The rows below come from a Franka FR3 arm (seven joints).
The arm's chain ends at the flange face. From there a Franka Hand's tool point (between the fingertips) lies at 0.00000 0.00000 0.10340 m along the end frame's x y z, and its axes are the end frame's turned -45 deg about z.
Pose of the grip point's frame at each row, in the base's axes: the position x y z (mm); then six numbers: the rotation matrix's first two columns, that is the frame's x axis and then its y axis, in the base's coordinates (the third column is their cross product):
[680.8, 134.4, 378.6, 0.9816, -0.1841, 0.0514, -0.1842, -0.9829, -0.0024]
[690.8, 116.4, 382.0, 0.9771, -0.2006, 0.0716, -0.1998, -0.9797, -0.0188]
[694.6, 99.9, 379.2, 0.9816, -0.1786, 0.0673, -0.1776, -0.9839, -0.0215]
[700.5, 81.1, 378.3, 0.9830, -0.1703, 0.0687, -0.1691, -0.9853, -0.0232]
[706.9, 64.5, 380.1, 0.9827, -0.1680, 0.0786, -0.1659, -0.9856, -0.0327]
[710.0, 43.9, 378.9, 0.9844, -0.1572, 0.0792, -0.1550, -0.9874, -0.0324]
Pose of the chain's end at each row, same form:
[675.5, 135.1, 481.9, 0.5638, -0.8252, 0.0346, -0.8243, -0.5648, -0.0380]
[683.2, 116.0, 485.1, 0.5496, -0.8346, 0.0373, -0.8322, -0.5509, -0.0639]
[687.4, 99.0, 482.3, 0.5685, -0.8220, 0.0324, -0.8197, -0.5694, -0.0628]
[693.1, 79.9, 481.4, 0.5755, -0.8171, 0.0322, -0.8147, -0.5763, -0.0650]
[698.3, 62.5, 483.1, 0.5776, -0.8157, 0.0325, -0.8122, -0.5781, -0.0787]
[701.4, 41.9, 481.9, 0.5865, -0.8094, 0.0331, -0.8057, -0.5870, -0.0789]

